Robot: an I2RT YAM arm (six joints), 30 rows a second.
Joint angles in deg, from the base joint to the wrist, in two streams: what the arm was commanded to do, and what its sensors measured. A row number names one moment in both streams.
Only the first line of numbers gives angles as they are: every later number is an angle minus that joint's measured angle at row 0.
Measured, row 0:
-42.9 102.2 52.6 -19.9 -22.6 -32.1
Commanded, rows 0 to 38:
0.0 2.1 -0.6 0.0 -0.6 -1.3
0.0 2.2 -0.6 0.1 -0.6 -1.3
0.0 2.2 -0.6 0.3 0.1 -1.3
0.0 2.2 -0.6 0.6 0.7 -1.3
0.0 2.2 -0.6 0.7 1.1 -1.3
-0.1 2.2 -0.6 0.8 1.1 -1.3
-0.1 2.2 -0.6 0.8 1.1 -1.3
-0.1 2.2 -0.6 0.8 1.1 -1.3
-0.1 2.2 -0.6 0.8 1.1 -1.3
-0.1 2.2 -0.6 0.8 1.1 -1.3
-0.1 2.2 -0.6 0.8 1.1 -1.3
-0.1 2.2 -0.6 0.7 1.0 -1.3
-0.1 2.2 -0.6 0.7 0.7 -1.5
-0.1 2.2 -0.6 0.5 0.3 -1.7
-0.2 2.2 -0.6 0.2 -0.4 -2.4
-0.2 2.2 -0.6 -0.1 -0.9 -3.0
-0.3 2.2 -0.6 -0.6 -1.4 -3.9
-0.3 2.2 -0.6 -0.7 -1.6 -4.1
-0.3 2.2 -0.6 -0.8 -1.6 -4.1
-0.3 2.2 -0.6 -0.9 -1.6 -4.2
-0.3 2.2 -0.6 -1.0 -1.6 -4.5
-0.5 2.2 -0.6 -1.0 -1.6 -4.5
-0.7 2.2 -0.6 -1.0 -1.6 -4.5
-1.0 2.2 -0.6 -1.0 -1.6 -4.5
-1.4 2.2 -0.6 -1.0 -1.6 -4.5
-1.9 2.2 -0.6 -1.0 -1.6 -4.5
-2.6 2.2 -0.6 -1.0 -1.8 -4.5
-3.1 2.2 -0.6 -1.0 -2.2 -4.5
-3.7 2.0 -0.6 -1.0 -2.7 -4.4
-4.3 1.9 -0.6 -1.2 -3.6 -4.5
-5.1 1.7 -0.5 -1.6 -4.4 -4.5
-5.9 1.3 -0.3 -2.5 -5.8 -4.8
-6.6 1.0 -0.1 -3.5 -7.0 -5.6
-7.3 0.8 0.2 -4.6 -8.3 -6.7
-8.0 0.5 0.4 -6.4 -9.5 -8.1
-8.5 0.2 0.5 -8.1 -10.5 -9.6
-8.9 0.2 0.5 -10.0 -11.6 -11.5
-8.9 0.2 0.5 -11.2 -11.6 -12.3
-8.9 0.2 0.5 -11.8 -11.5 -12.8
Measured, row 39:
-8.8 0.7 0.0 -10.0 -7.6 -8.1
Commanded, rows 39 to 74:
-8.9 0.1 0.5 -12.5 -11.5 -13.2
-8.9 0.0 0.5 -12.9 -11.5 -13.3
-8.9 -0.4 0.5 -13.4 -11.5 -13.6
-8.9 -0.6 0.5 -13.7 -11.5 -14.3
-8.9 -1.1 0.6 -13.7 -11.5 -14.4
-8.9 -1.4 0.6 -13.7 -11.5 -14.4
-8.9 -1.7 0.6 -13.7 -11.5 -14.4
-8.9 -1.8 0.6 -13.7 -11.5 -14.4
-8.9 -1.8 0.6 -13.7 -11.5 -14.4
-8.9 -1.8 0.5 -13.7 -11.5 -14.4
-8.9 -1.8 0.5 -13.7 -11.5 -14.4
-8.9 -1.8 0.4 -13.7 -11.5 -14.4
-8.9 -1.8 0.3 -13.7 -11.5 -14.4
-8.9 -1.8 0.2 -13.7 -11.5 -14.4
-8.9 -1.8 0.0 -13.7 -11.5 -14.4
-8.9 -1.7 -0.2 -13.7 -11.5 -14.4
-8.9 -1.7 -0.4 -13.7 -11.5 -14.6
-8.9 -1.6 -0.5 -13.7 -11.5 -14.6
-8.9 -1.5 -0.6 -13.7 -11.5 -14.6
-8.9 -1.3 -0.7 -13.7 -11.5 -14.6
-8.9 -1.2 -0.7 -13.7 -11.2 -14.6
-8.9 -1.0 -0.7 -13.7 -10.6 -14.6
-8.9 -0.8 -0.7 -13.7 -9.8 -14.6
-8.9 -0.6 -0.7 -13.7 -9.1 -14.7
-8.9 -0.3 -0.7 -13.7 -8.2 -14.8
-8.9 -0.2 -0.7 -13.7 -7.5 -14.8
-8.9 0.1 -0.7 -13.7 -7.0 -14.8
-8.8 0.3 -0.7 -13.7 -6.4 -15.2
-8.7 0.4 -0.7 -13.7 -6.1 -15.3
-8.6 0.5 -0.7 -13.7 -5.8 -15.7
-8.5 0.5 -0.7 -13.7 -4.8 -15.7
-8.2 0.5 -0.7 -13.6 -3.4 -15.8
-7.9 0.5 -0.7 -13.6 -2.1 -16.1
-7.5 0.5 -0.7 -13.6 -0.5 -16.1
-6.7 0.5 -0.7 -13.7 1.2 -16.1
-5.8 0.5 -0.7 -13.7 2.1 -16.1
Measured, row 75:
-7.6 -0.4 0.0 -13.4 -2.0 -14.9
